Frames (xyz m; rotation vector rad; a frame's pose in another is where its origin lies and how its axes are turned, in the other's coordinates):
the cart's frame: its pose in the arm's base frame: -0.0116 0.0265 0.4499 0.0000 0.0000 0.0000
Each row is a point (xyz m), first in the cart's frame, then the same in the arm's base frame.
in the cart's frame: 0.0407 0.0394 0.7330
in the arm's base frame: 0.0291 0.0659 1.1829
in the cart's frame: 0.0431 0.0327 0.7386
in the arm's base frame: 0.0315 0.0592 1.1885
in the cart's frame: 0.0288 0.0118 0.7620
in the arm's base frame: 0.0172 0.0383 1.2119
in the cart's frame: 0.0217 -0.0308 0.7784
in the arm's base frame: 0.0101 -0.0043 1.2283
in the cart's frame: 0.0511 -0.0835 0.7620
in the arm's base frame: 0.0395 -0.0570 1.2119
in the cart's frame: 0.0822 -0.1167 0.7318
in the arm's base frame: 0.0706 -0.0902 1.1817
